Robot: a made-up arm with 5 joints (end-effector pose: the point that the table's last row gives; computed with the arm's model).
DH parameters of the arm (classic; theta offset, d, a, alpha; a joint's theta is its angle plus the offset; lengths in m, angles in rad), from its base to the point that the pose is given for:
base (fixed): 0 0 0.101 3.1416
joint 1: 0 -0.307 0.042 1.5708
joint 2: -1.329 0 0.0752 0
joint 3: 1.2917 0 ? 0
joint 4: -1.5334 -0.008 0 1.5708
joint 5: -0.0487 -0.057 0 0
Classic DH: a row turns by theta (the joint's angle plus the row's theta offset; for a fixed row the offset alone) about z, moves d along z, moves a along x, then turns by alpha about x.
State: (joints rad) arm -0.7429 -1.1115 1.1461 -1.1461 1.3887
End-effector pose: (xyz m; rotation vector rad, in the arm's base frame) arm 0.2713 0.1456 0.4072 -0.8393 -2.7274 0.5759
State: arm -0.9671 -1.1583 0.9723 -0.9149 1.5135
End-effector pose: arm 0.2307 0.1740 0.4510 -0.7160 -2.8177 0.6527
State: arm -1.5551 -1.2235 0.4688 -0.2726 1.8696
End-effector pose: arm 0.1115 0.1592 0.5500 0.3932 2.9411 -0.8213
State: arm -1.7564 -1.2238 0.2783 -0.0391 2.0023
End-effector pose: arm 0.0849 0.1290 0.5744 0.2817 2.8478 -0.8291
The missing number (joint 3, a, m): 0.2141
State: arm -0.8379 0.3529 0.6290 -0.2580 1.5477
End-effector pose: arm 0.2757 0.1822 0.1581 -0.3442 -1.0033 2.1657
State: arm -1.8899 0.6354 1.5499 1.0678 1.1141
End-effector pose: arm 0.1317 -0.0674 0.1820 -0.9030 2.0649 2.0065
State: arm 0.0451 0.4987 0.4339 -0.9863 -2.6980
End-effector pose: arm 0.3839 -0.0208 0.1985 2.0701 -0.4629 -1.9798
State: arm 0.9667 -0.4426 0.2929 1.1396 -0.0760
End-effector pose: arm 0.2470 -0.2256 0.3728 -0.2493 -0.5567 -1.0593
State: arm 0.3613 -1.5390 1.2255 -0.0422 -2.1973
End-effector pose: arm 0.3078 -0.0867 0.4207 1.9074 -1.3861 -1.5814
